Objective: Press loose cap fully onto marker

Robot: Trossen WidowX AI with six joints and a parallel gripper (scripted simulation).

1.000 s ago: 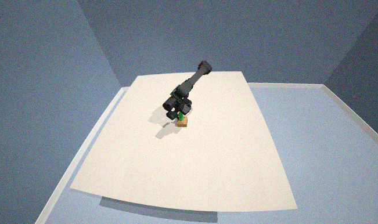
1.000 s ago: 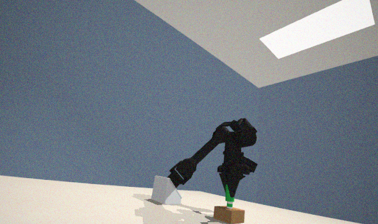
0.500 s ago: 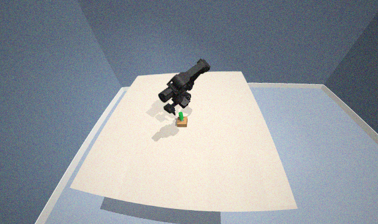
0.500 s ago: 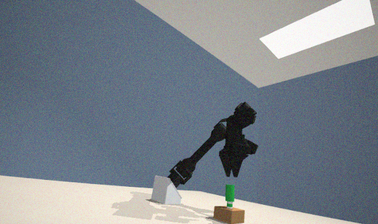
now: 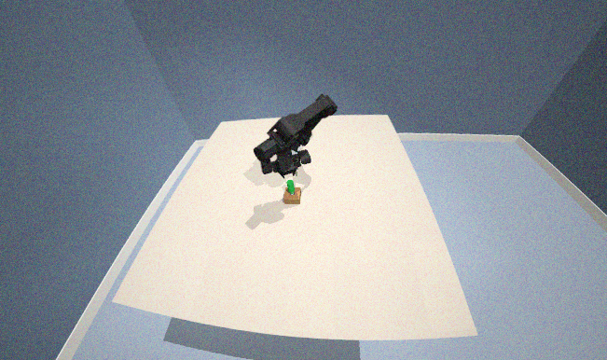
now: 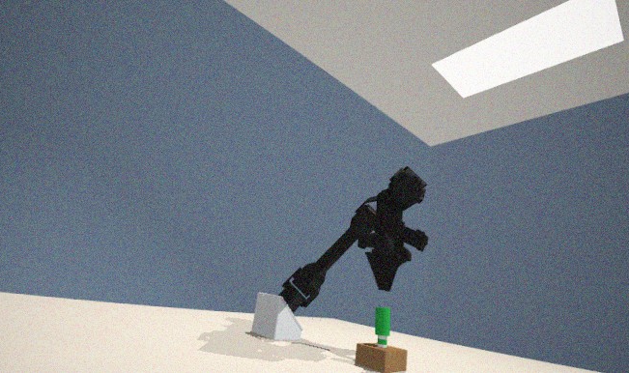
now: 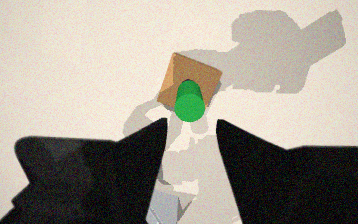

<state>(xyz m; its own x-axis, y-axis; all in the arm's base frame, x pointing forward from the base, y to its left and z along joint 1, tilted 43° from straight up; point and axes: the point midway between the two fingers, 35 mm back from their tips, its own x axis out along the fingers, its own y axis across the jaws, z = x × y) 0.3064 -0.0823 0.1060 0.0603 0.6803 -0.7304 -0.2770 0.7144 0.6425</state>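
Now: the green cap 6 cm below my gripper tip. Round my gripper tip: brown holder block (12 cm below).
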